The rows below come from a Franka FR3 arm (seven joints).
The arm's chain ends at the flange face. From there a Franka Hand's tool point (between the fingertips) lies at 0.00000 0.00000 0.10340 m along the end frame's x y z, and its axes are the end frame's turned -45 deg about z.
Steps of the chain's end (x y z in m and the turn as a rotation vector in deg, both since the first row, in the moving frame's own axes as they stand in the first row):
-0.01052, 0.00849, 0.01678, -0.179, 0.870, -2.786
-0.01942, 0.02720, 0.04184, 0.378, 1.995, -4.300
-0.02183, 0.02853, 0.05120, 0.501, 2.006, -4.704
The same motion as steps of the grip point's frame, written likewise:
-0.01253, -0.00012, 0.01677, -0.742, 0.489, -2.786
-0.02986, 0.00745, 0.04178, -1.143, 1.678, -4.300
-0.03234, 0.00652, 0.05113, -1.064, 1.773, -4.704

